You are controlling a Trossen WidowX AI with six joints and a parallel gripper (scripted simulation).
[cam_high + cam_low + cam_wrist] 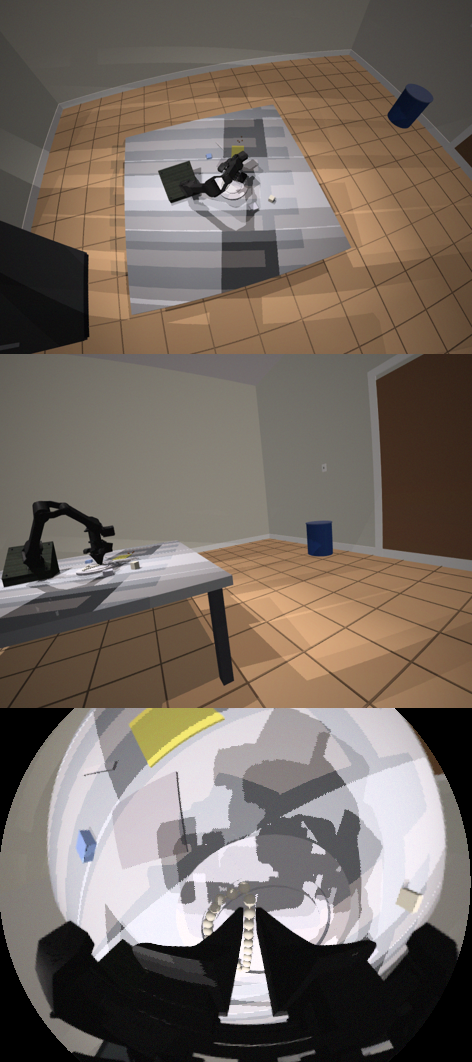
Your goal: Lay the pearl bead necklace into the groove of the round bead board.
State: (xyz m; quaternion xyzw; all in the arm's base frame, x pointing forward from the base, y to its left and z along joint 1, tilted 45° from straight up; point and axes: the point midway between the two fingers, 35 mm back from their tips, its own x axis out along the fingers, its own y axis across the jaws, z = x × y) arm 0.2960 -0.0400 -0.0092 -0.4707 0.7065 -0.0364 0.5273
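My gripper tip is now 4 cm to the left of the round bead board, 1 cm past it and 1 cm above it. Round my gripper tip: yellow pad 21 cm to the left, 12 cm ahead, 1 cm below; then grey card 14 cm to the left, 1 cm below; then white block 23 cm to the right, 5 cm ahead.
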